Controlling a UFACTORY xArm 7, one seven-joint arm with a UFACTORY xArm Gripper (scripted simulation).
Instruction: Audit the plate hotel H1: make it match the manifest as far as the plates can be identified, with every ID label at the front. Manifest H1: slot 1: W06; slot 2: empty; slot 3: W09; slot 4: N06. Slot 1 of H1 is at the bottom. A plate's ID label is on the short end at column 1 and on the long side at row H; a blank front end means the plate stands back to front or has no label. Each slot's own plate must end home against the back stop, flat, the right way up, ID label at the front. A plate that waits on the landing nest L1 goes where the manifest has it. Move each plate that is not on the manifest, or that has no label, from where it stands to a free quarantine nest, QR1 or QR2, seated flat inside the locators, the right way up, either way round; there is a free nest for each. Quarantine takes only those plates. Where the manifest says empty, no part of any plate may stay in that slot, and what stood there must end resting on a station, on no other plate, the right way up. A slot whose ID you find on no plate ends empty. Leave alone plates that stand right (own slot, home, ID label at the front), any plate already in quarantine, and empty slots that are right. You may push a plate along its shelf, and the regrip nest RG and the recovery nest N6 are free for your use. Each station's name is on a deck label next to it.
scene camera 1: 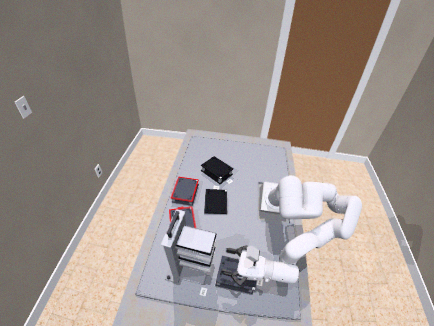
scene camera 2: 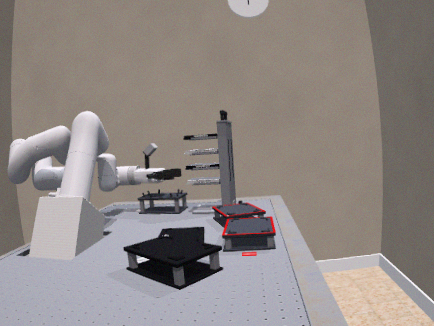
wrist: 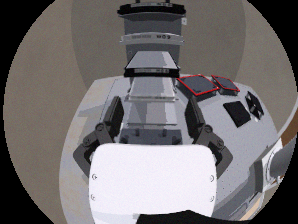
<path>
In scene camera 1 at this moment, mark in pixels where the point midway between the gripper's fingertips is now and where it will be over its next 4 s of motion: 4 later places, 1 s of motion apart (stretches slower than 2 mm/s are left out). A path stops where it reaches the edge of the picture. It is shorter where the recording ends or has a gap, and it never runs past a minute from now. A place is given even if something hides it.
My gripper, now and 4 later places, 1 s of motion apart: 223,260; 232,261; 233,259; 222,256; 214,255
</path>
